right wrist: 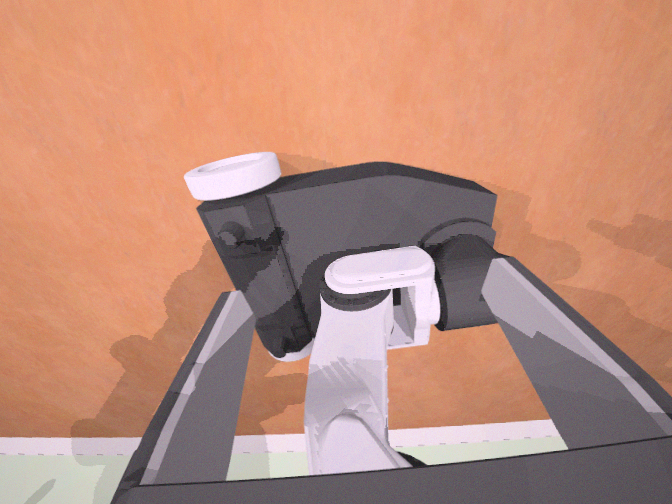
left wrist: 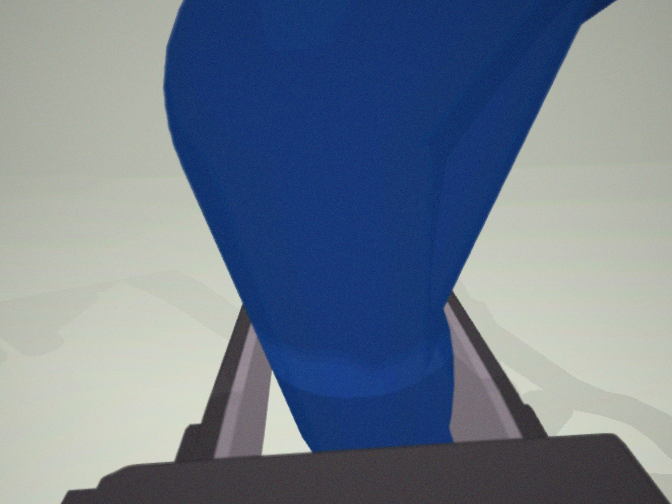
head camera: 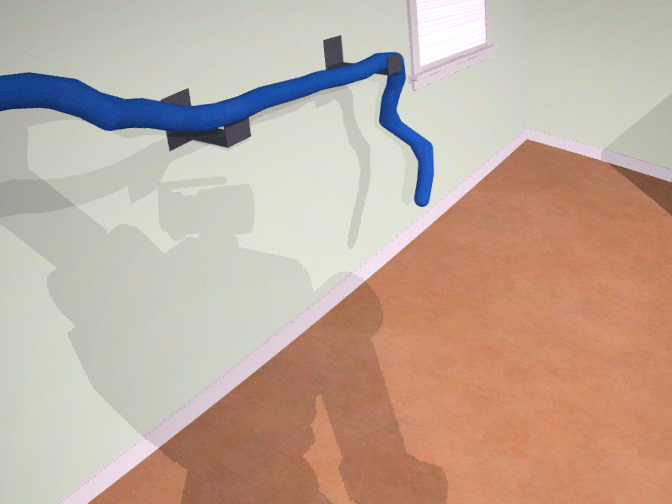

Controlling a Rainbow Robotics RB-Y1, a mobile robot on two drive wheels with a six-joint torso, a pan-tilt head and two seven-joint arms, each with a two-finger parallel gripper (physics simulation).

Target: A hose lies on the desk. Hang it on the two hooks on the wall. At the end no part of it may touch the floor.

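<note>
The blue hose (head camera: pixel 255 100) runs along the pale green wall in the head view. It lies over the far hook (head camera: pixel 352 62) by the window, and its right end hangs down, ending above the floor (head camera: pixel 422 200). It also passes over the near hook (head camera: pixel 208 130) and leaves the frame at the left. In the left wrist view my left gripper (left wrist: pixel 355 374) is shut on the hose (left wrist: pixel 336 189), which fills most of that view. My right gripper (right wrist: pixel 374 303) is open and empty, pointing down at the floor over my own base.
A white window (head camera: pixel 450 37) sits right of the far hook. A white baseboard (head camera: pixel 303 320) runs along the wall above the orange-brown floor (head camera: pixel 515 325). My shadow falls on wall and floor.
</note>
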